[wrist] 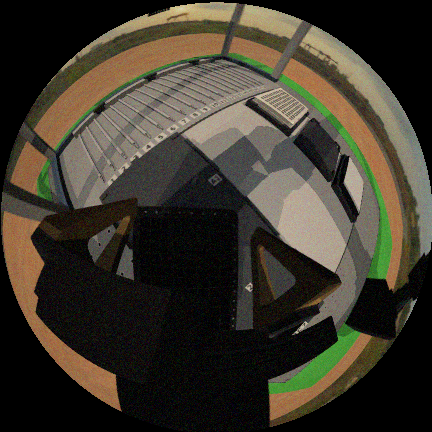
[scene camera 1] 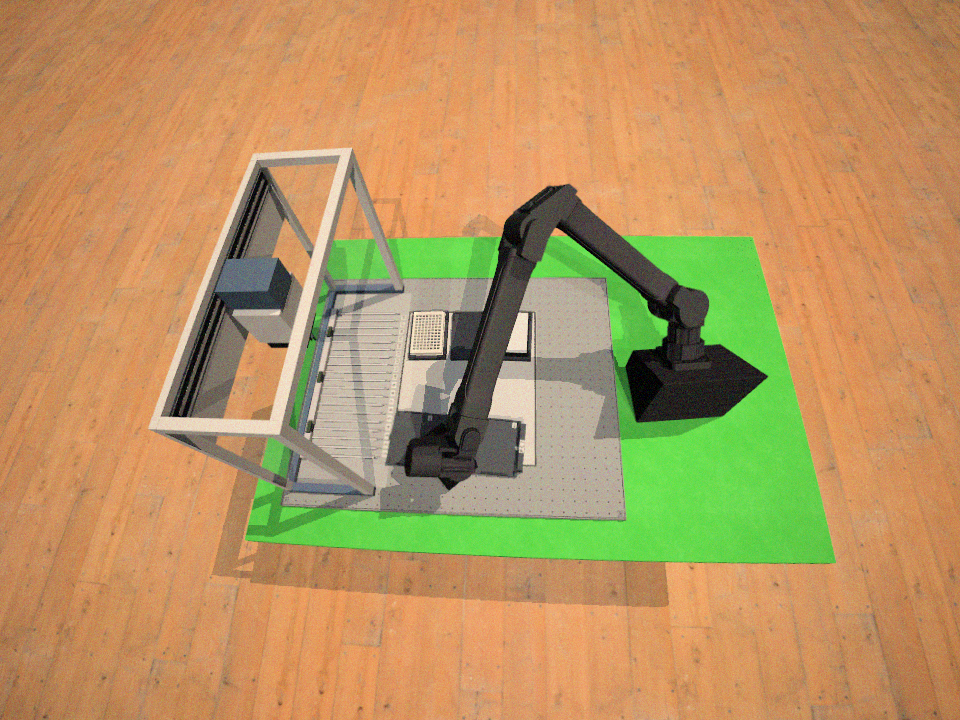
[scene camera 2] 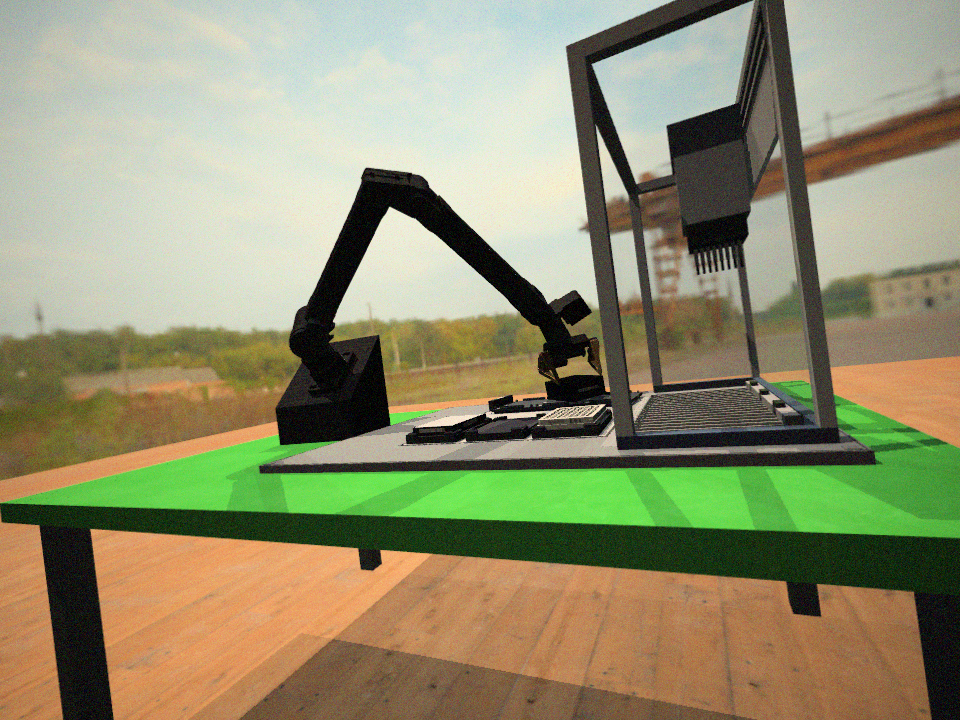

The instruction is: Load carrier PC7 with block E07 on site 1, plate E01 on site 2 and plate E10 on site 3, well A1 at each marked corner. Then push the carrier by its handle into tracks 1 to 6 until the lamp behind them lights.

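Frame: origin at the arm's base, x back, y right, z up, level; metres.
Seen in the pictures: gripper, fingertip midpoint: (wrist: pixel 196 219) (scene camera 1: pixel 433 432) (scene camera 2: pixel 580 378); arm's base, link origin: (scene camera 1: pixel 682 360) (scene camera 2: pixel 333 374).
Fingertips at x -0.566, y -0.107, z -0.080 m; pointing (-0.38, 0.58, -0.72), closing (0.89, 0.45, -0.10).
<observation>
Pixels of each thing's middle, then the offset from my fingertips to it.
- black block, body centre: (wrist: pixel 184 281) (scene camera 1: pixel 445 455) (scene camera 2: pixel 574 387) dx +0.024, dy -0.048, dz -0.022 m
- dark carrier, body centre: (wrist: pixel 222 260) (scene camera 2: pixel 563 399) (scene camera 1: pixel 455 442) dx +0.044, dy -0.012, dz -0.043 m
- white welled plate, body centre: (scene camera 2: pixel 573 416) (wrist: pixel 284 104) (scene camera 1: pixel 428 333) dx -0.024, dy +0.289, dz -0.039 m
- flat white plate, body centre: (scene camera 2: pixel 450 424) (wrist: pixel 352 182) (scene camera 1: pixel 512 333) dx +0.199, dy +0.270, dz -0.039 m
- low dark holder, body centre: (scene camera 2: pixel 509 426) (wrist: pixel 321 144) (scene camera 1: pixel 470 335) dx +0.087, dy +0.279, dz -0.049 m
A black block (scene camera 2: pixel 575 386) (wrist: pixel 186 260) lies on the dark carrier (scene camera 1: pixel 496 449) (wrist: pixel 197 192), long side roughly along it as far as the wrist view shows; whether it is fully seated is hidden. Marks A1 and 2 show on the carrier beside it. My gripper (scene camera 2: pixel 576 377) (wrist: pixel 196 219) is open, its fingers on either side of the block and low over it. The wrist hides the block in scene camera 1. A white welled plate (scene camera 1: pixel 427 333) (scene camera 2: pixel 572 416) (wrist: pixel 283 107) and a flat white plate (scene camera 1: pixel 520 333) (scene camera 2: pixel 445 423) (wrist: pixel 354 181) stand in separate holders.
A low dark holder (scene camera 2: pixel 502 427) (wrist: pixel 318 143) lies between the two plates. The numbered tracks (scene camera 1: pixel 356 368) (wrist: pixel 160 137) lie beyond the carrier's far end. A gantry frame (scene camera 1: pixel 315 290) (scene camera 2: pixel 602 232) stands over them, carrying a pipetting head (scene camera 1: pixel 254 285) (scene camera 2: pixel 709 178).
</observation>
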